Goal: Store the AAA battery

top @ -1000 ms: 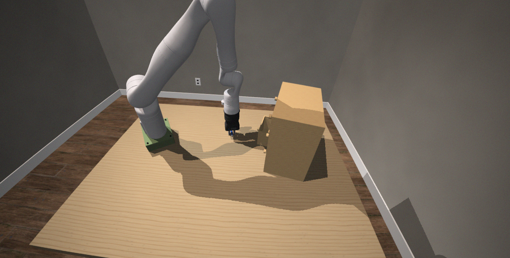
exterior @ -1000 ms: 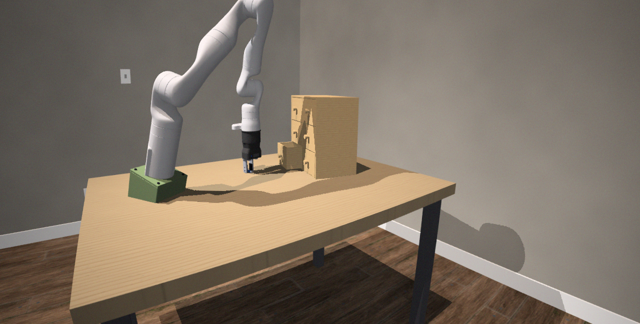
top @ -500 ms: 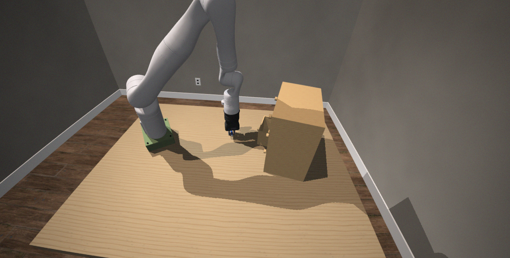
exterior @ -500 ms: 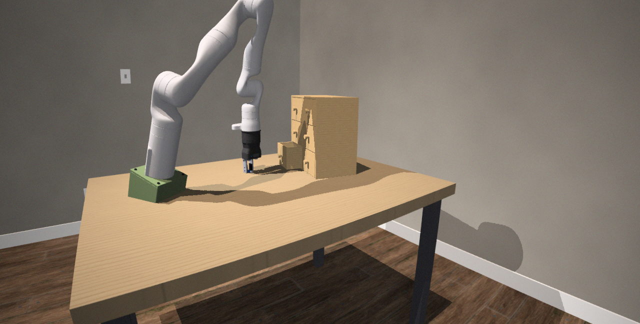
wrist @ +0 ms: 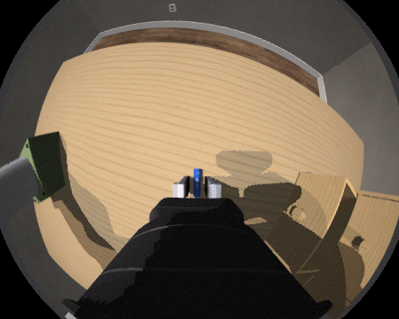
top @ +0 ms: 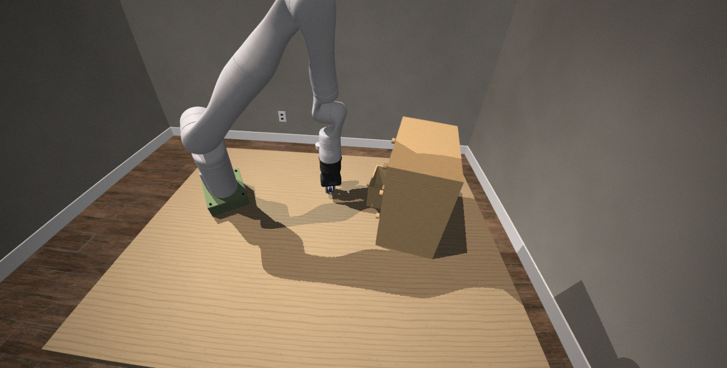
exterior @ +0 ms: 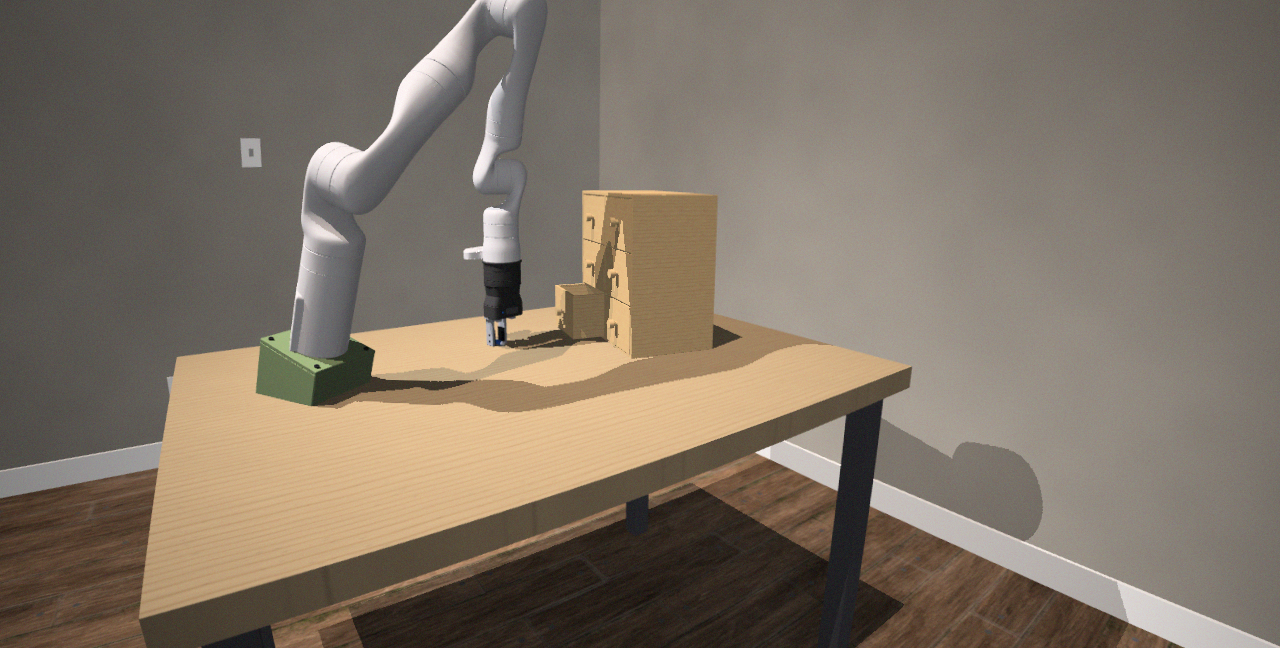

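My gripper is now 1 cm above the blue AAA battery.
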